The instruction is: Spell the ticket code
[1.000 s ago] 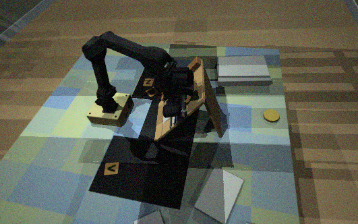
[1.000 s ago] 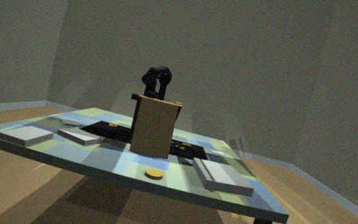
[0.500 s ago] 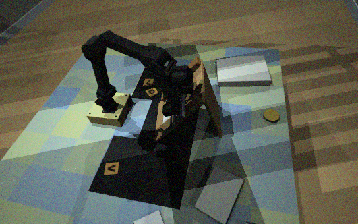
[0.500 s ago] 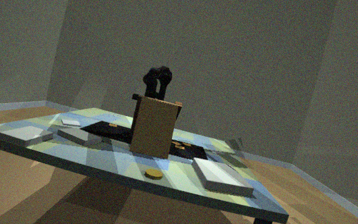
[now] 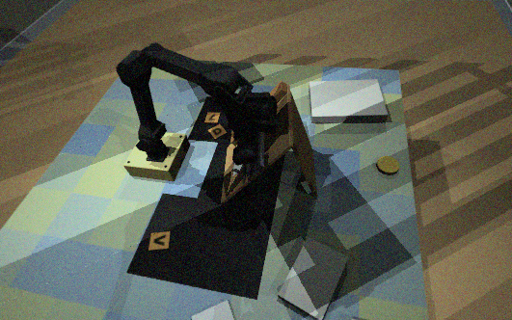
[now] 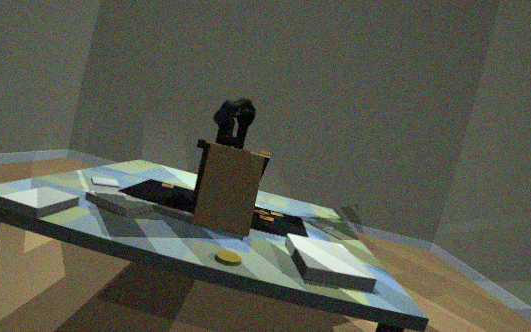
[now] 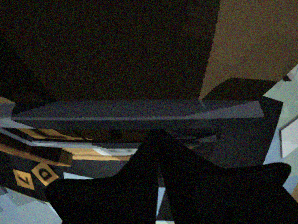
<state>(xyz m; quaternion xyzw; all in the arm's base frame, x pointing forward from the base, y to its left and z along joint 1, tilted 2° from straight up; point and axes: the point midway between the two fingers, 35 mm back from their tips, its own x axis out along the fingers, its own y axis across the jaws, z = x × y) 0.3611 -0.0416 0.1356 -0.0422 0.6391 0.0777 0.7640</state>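
Now: gripper tip 3 cm to the right of the j tile. The rest, counted from my gripper tip: v tile: 26 cm behind, 24 cm to the right, 17 cm below; white ticket: 8 cm below, 6 cm behind, 3 cm to the left; black mat: 17 cm below, 16 cm behind, 4 cm to the left.
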